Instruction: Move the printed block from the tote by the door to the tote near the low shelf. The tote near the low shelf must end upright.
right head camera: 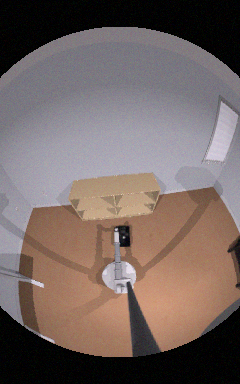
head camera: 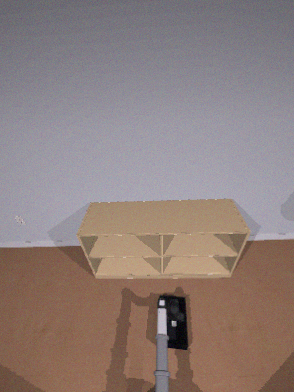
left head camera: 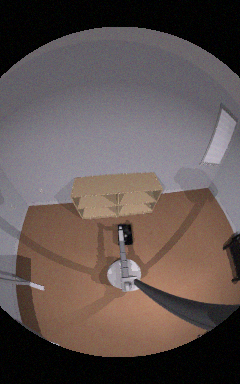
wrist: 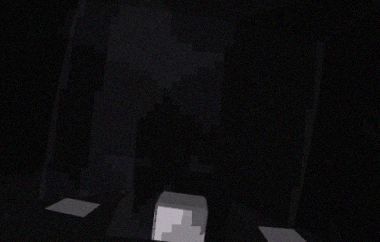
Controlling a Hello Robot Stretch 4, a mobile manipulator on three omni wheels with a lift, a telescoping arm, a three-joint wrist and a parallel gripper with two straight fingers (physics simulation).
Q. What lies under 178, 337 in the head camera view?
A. A black tote.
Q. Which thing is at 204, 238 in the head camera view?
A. A low wooden shelf.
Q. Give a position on a low wooden shelf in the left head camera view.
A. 98, 196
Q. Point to a window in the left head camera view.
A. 215, 151
